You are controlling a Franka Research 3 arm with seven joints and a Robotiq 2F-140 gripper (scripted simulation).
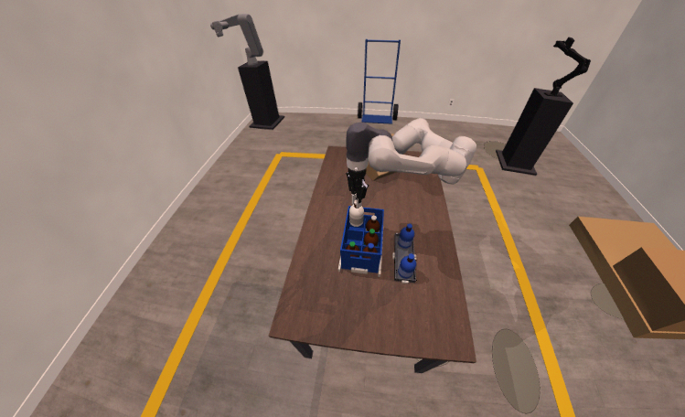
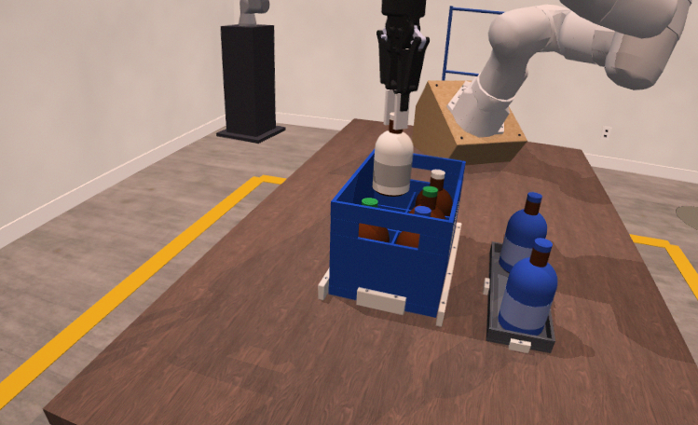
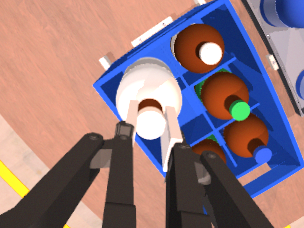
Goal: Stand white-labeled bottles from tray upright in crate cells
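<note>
Now: hand 9 cm above the white-labeled bottle. From my hand the other things lie so: blue-labeled bottle (29 cm to the left, 19 cm below, 17 cm ahead); then blue crate (19 cm below, 8 cm ahead, 5 cm to the left).
</note>
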